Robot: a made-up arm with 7 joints.
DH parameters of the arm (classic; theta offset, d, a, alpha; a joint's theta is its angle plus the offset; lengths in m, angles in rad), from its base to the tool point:
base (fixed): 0 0.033 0 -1.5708
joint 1: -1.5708 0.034 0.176 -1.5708
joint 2: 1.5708 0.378 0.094 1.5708
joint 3: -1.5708 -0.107 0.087 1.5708
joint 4: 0 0.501 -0.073 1.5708
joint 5: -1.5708 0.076 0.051 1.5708
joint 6: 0 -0.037 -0.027 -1.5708
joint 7: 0.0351 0 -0.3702 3.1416
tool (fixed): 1.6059 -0.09 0 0
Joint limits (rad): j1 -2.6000..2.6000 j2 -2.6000..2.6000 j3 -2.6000..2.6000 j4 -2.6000..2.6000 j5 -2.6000..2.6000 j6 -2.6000..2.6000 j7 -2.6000..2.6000
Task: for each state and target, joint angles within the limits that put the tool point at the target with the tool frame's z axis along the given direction. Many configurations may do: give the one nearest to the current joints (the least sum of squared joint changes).
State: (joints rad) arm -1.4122 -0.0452 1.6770 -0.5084 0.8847 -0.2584 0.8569
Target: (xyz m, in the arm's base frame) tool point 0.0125 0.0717 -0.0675 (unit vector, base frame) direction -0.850 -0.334 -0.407
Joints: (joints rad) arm -1.7579 0.0776 2.0694 -0.5113 0.8130 -0.5138 0.9889
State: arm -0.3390 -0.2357 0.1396 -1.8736 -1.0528 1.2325 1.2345
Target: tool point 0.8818 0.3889 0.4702 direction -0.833 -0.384 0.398
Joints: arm 0.0607 0.1741 -0.7787 -1.6117 -0.4730 1.1933 1.5539
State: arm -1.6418 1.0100 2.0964 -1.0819 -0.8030 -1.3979 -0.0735
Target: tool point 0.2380 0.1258 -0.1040 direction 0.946 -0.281 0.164
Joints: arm -1.6877 0.8756 2.5063 -1.0024 -0.7448 -1.2877 -0.0862
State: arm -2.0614 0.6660 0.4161 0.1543 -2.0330 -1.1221 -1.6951
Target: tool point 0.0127 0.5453 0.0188 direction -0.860 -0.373 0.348
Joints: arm -1.6814 0.3728 1.2390 0.4003 -2.6000 -0.5299 -2.1876
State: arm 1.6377 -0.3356 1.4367 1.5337 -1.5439 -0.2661 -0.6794
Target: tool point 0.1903 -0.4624 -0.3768 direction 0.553 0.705 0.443
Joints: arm 1.5954 -0.2036 2.0738 1.3729 -1.3428 -0.5596 -1.0957
